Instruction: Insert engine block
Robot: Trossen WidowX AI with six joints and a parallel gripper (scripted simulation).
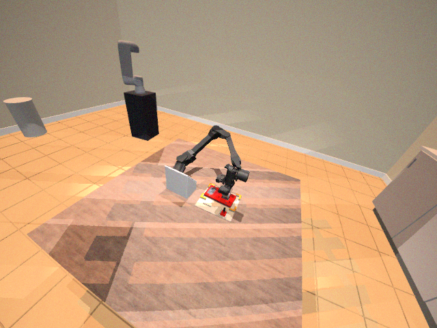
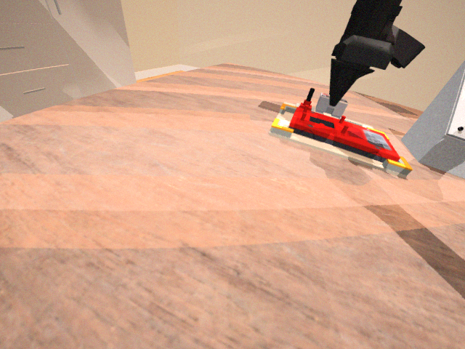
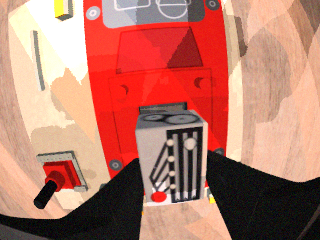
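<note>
Right now the engine block is 10 mm below my gripper tip.
</note>
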